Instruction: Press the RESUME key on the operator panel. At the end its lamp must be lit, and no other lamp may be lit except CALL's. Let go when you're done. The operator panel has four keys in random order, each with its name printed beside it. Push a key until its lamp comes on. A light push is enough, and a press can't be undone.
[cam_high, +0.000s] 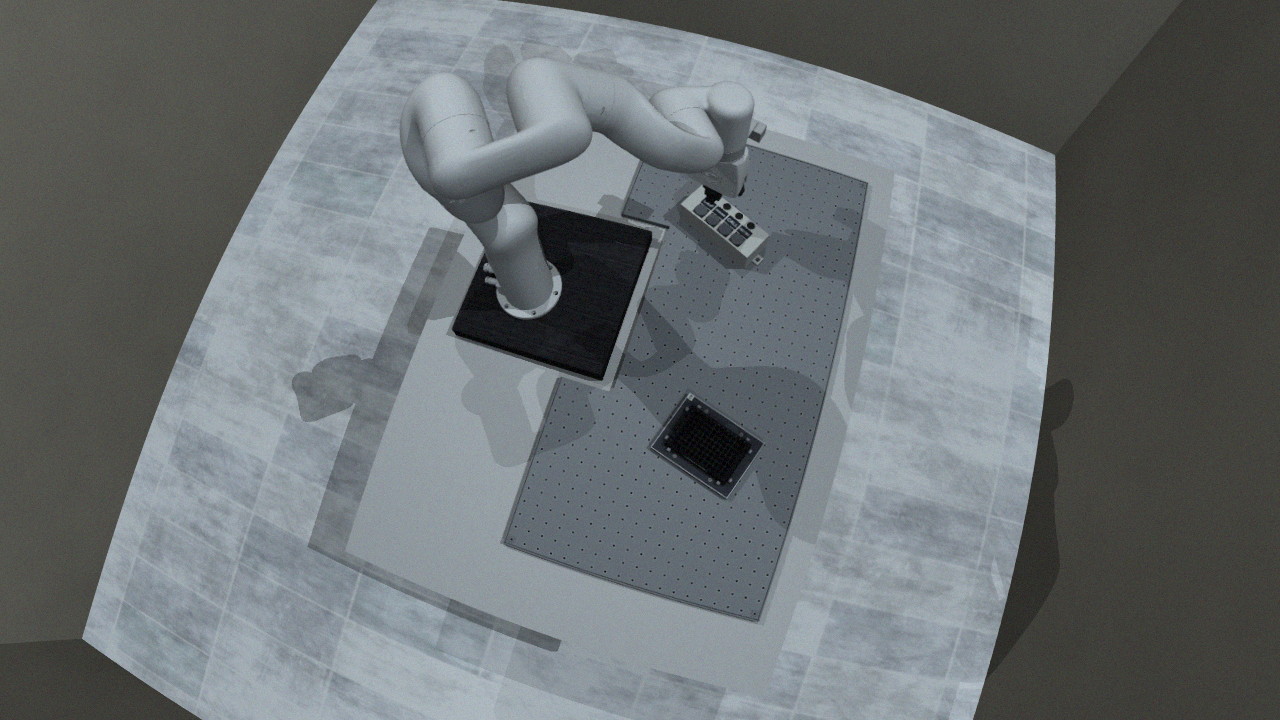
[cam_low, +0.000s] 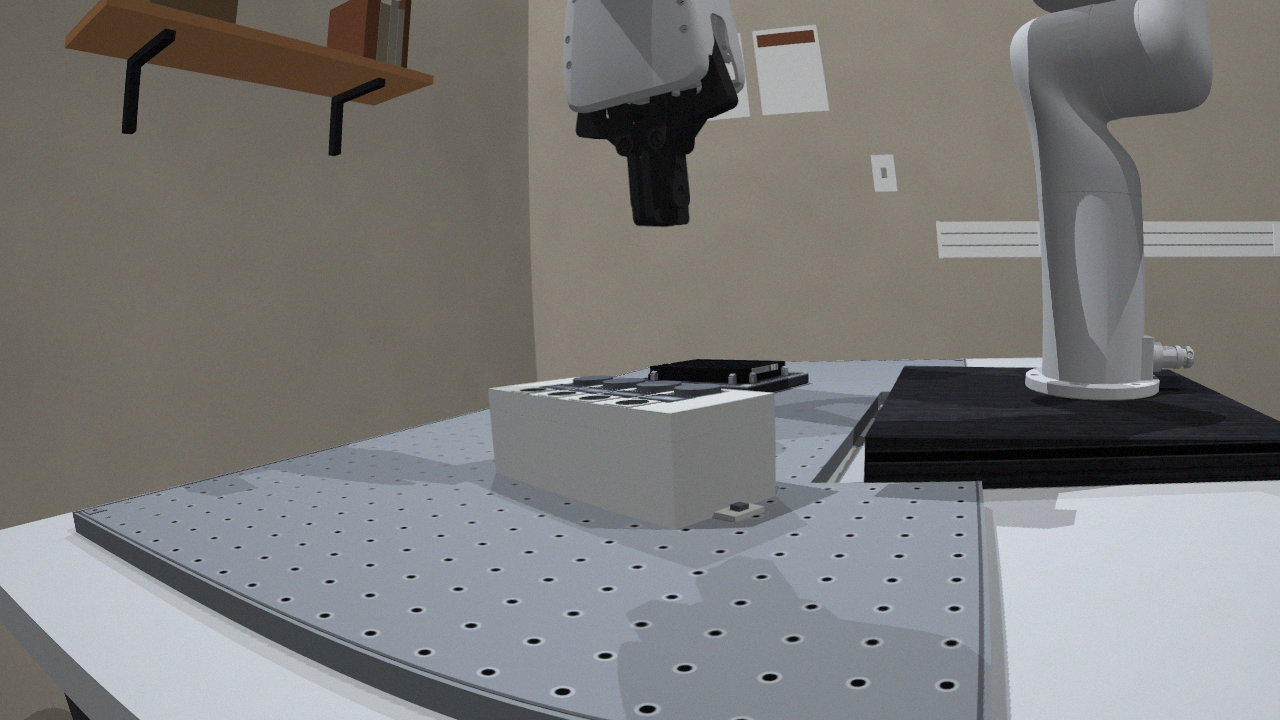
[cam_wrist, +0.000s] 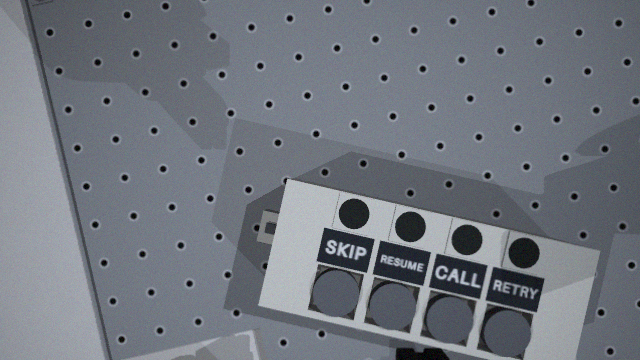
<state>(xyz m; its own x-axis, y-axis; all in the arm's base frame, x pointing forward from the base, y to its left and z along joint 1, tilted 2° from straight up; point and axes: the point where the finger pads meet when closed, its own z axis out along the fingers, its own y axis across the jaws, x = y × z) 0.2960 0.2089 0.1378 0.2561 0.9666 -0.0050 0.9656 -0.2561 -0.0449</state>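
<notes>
Right now the operator panel is 20 mm ahead of my hand and 120 mm below it. Round my hand: black perforated tray (100 mm ahead, 410 mm to the right, 140 mm below).
</notes>
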